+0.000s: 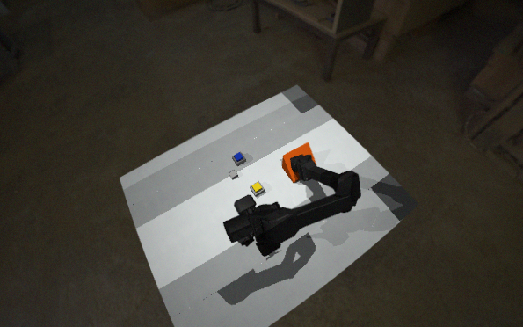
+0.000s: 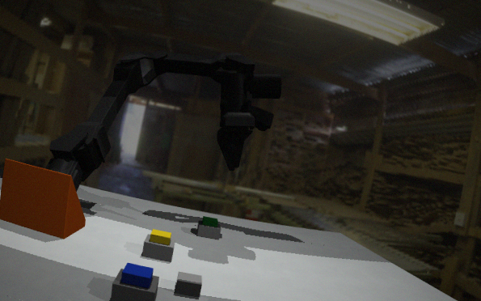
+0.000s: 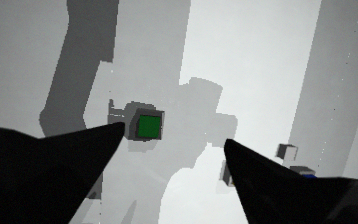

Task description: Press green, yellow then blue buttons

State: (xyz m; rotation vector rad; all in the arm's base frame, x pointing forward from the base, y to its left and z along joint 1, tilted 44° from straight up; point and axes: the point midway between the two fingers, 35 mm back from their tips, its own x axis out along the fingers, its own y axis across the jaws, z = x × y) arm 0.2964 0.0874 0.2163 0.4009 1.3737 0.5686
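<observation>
My gripper tip is 30 mm past the green button, 20 mm to the right of it and 120 mm above it. Also, from my gripper tip: yellow button (90 mm behind, 190 mm to the right, 120 mm below); then blue button (70 mm behind, 370 mm to the right, 120 mm below); then grey block (20 mm behind, 300 mm to the right, 150 mm below).
</observation>
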